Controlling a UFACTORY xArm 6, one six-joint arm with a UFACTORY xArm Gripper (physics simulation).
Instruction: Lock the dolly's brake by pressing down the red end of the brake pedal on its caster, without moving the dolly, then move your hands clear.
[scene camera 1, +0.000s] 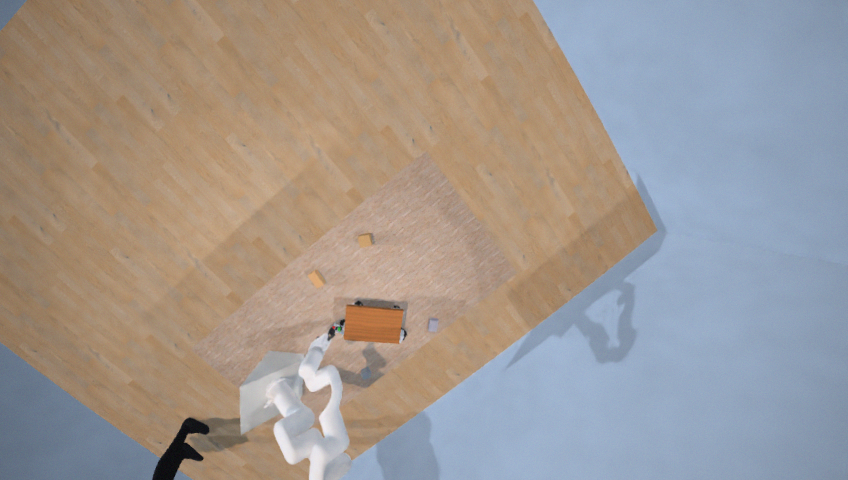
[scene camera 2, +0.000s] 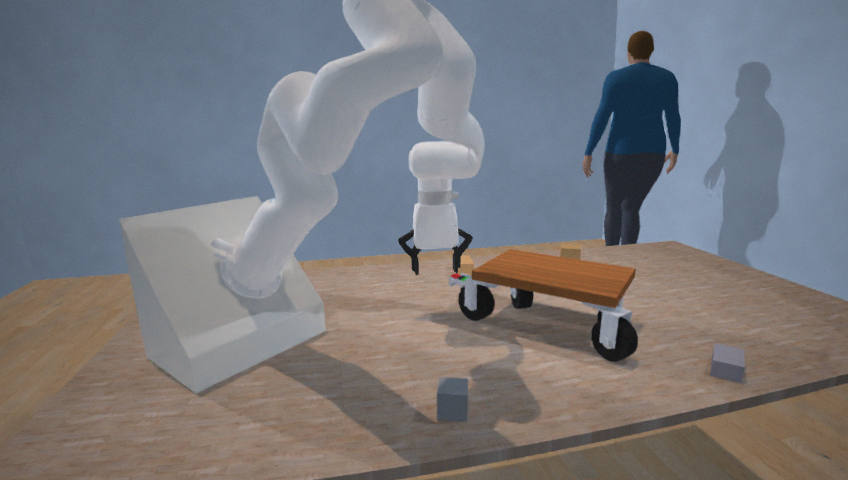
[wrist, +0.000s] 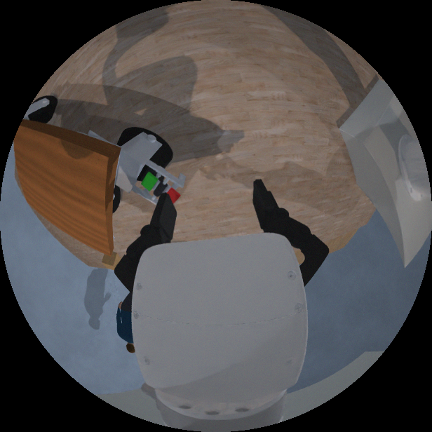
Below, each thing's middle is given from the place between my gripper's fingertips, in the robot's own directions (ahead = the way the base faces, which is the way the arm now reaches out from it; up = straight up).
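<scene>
The dolly (scene camera 2: 601, 286) sits 40 mm below my hand, and it's 170 mm to the right of the hand and 200 mm ahead of it.
</scene>
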